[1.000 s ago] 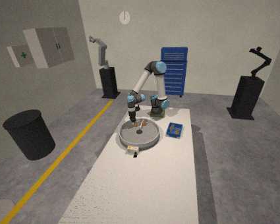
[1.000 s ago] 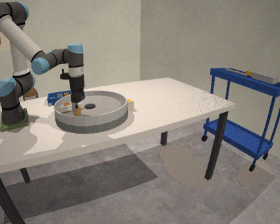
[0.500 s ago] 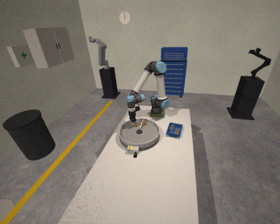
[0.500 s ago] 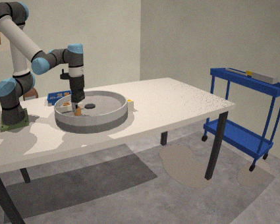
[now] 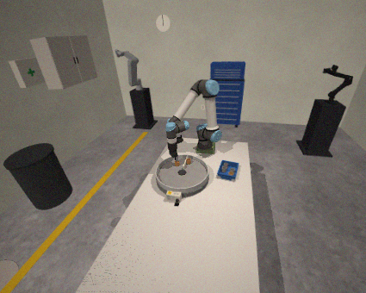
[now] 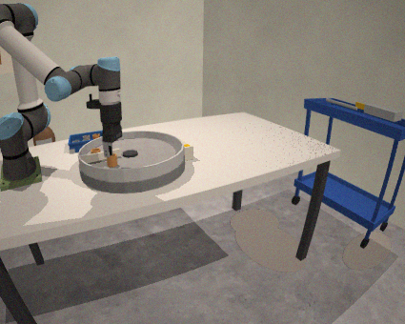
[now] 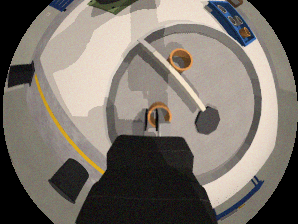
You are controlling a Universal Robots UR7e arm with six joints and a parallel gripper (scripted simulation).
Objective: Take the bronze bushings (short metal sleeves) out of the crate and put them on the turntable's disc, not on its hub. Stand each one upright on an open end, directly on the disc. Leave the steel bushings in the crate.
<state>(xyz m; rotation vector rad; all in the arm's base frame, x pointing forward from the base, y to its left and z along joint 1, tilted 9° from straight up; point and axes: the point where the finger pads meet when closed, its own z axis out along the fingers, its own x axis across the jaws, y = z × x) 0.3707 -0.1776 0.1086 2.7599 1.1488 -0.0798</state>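
Now: hand 3 cm past the blue crate, 43 cm to the right of it and 9 cm above it. Round my hand: grey turntable (10 cm ahead, 7 cm to the left, 6 cm below).
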